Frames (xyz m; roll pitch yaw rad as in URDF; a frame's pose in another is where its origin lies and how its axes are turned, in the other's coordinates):
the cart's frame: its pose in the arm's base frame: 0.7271 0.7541 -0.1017 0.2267 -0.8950 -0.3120
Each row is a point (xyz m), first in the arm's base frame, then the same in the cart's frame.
Working: the arm's base frame: its pose in the cart's frame: -0.2087 -0.8218 0.6236 0.0319 0.9150 0.2185

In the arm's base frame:
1: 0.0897 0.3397 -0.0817
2: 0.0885 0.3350 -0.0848
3: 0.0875 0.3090 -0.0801
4: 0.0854 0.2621 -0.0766
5: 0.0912 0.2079 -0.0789
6: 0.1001 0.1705 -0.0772
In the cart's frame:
1: -0.2843 -0.4881 0.5093
2: -0.2865 -0.4933 0.5083
3: -0.2784 -0.5183 0.5114
4: -0.2680 -0.5641 0.5143
5: -0.2559 -0.6168 0.5072
6: -0.2421 -0.6521 0.5005

